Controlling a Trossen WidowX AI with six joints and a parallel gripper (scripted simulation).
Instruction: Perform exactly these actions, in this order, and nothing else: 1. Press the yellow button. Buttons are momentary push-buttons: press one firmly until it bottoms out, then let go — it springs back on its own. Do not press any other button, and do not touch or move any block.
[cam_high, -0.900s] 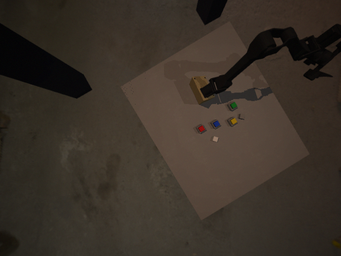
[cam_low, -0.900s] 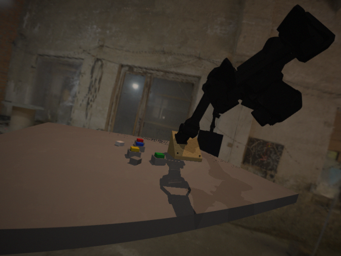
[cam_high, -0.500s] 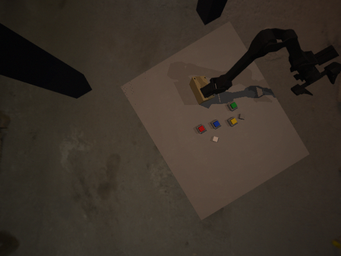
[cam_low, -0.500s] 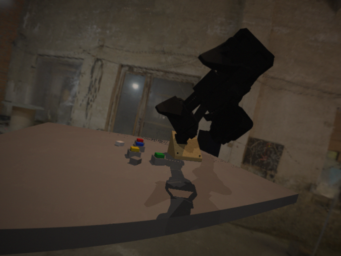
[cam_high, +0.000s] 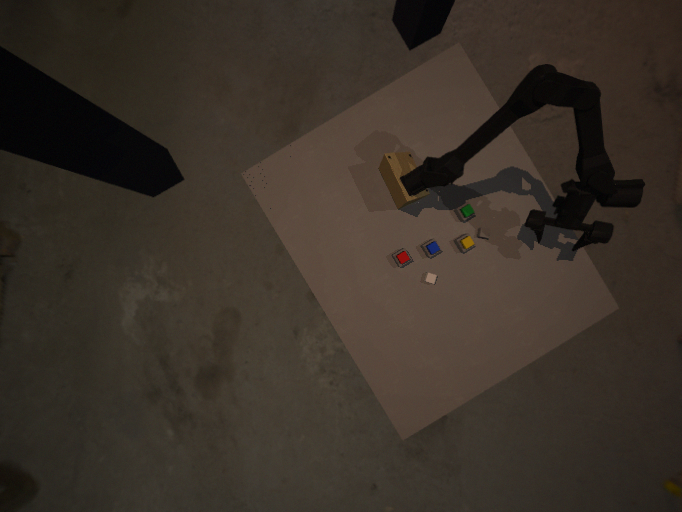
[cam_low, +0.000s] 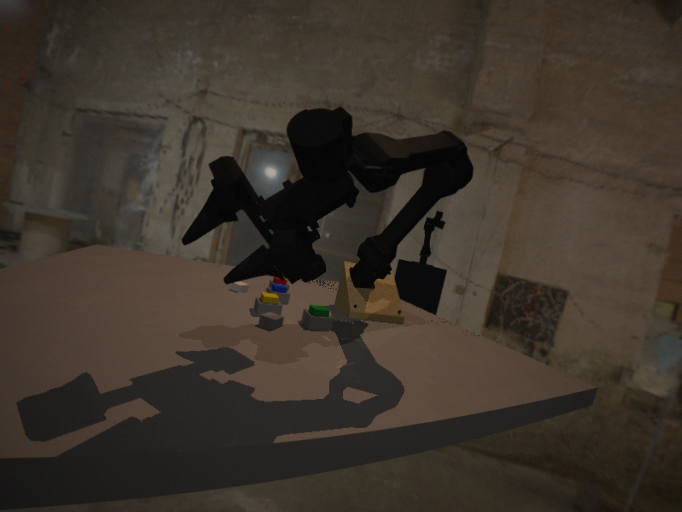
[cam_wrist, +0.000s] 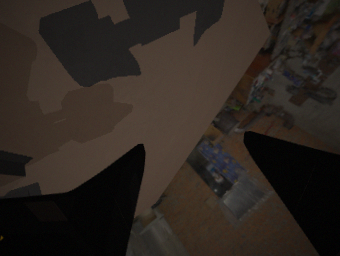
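Right now the yellow button is 19 cm to the right of my gripper tip, 13 cm behind it and 8 cm below it. The rest, counted from my gripper tip: small grey block: 12 cm to the right, 12 cm behind, 11 cm below; blue button: 30 cm to the right, 17 cm behind, 8 cm below; green button: 22 cm behind, 14 cm to the right, 8 cm below.
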